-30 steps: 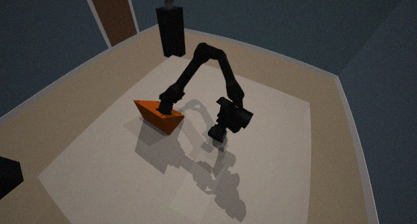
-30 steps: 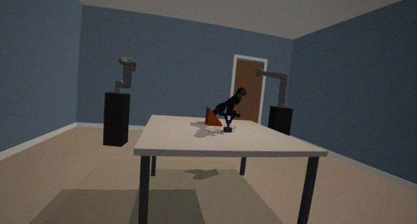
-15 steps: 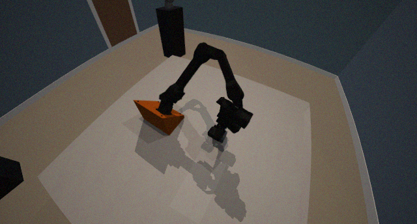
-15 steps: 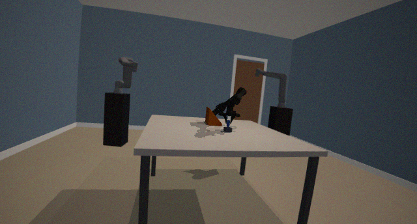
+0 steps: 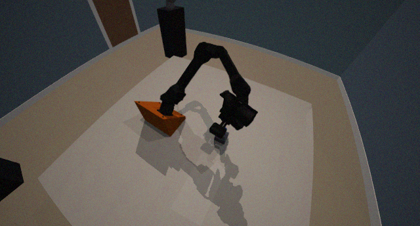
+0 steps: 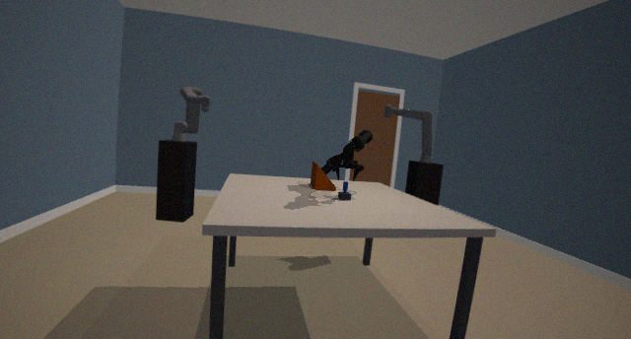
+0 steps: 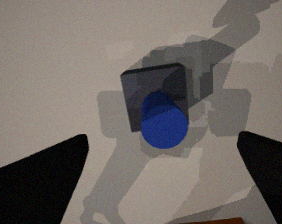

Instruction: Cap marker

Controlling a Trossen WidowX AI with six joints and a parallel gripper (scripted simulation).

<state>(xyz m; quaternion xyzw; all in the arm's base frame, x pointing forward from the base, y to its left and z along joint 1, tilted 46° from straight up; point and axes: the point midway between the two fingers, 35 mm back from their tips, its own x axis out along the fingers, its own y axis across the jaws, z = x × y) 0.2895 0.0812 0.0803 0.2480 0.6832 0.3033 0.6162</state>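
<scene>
My gripper tip is 3 cm above the blue cap. The rest, counted from my gripper tip: holder block: 9 cm below.
</scene>
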